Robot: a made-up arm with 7 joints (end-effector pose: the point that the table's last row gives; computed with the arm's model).
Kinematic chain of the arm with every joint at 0, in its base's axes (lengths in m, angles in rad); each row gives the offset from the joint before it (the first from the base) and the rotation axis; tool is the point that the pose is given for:
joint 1: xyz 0 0 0.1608 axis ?
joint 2: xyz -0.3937 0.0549 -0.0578 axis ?
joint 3: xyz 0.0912 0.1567 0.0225 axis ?
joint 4: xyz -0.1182 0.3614 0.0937 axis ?
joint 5: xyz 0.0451 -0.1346 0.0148 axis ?
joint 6: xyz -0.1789 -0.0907 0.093 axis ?
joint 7: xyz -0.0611 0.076 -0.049 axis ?
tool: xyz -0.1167 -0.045 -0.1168
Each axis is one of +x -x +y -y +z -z.
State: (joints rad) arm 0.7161 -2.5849 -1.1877 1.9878 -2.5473 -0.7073 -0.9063
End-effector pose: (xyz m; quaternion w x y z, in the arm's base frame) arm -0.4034 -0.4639 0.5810 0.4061 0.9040 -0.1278 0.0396
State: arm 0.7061 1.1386 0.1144 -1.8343 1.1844 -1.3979 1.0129
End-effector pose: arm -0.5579 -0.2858 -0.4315 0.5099 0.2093 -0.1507 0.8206
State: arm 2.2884 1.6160 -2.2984 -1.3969 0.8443 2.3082 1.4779
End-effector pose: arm 0.0053 0.0128 -0.2953 0.3533 0.8783 -0.1478 0.2861
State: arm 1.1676 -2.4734 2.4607 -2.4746 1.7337 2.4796 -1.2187
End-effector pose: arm 0.2661 -0.3231 0.4488 0.2538 -0.8831 0.3849 0.0867
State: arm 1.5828 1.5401 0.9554 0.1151 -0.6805 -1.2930 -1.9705
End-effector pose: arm -0.4397 -0.3409 0.0038 0.1386 -0.8497 0.5079 0.0302
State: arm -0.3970 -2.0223 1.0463 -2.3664 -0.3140 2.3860 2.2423
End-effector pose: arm -0.6987 -0.2295 0.6844 0.5805 0.4877 0.5773 0.3032
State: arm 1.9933 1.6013 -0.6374 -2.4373 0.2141 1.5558 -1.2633
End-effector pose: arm 0.2535 -0.4255 -0.3383 0.5051 -0.4164 0.6958 0.2956
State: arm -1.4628 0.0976 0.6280 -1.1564 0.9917 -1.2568 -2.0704
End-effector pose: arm 0.2689 0.5033 0.4040 0.4521 0.2748 0.8264 0.1929
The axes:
joint 1: +z
joint 2: -x
joint 3: +y
joint 4: -x
joint 5: -x
joint 6: -z
joint 7: -y

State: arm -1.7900 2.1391 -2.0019 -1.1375 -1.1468 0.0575 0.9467
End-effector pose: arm -0.4050 0.2894 -0.2526 0.9030 0.3537 -0.1297 -0.2064
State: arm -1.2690 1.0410 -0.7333 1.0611 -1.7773 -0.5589 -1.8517
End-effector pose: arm -0.0932 0.7784 -0.1199 0.5931 -0.1152 0.7548 -0.2554
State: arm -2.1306 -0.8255 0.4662 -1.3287 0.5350 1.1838 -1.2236
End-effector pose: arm 0.4203 0.3443 0.6354 0.0220 0.9836 -0.1258 -0.1270
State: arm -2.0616 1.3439 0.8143 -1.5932 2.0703 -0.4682 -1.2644
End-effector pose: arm 0.7561 0.1768 -0.2083 0.2509 -0.4069 -0.8076 0.3452
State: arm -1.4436 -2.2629 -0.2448 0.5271 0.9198 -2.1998 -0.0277
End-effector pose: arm -0.5092 0.5091 0.0933 0.8953 -0.0678 -0.3776 0.2265
